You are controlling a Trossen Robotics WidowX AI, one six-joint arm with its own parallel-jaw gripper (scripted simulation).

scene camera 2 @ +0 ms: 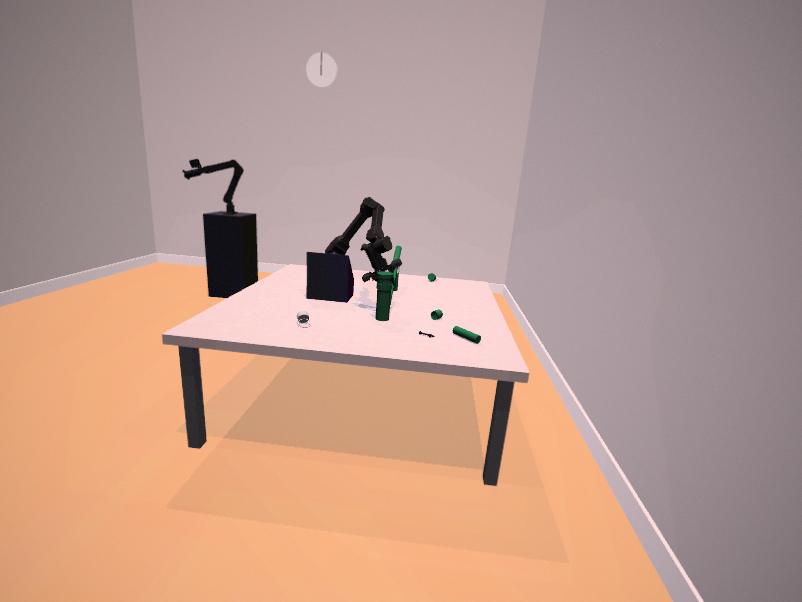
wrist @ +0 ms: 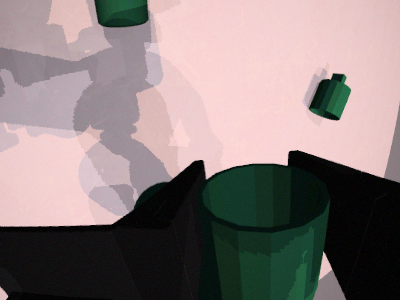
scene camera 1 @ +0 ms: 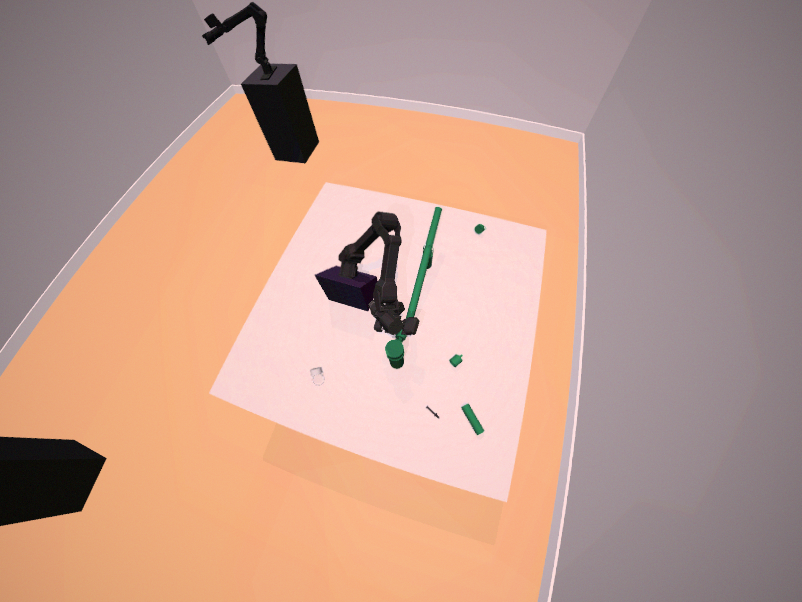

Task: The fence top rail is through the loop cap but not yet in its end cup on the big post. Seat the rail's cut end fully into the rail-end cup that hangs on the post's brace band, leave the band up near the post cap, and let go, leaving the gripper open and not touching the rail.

Labels:
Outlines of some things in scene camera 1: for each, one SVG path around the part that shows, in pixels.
A green top rail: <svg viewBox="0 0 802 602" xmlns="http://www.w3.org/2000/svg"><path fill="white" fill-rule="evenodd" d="M440 207L435 207L433 211L433 219L426 240L426 244L429 245L425 245L406 319L414 317L432 246L435 242L439 226L438 223L442 212Z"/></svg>

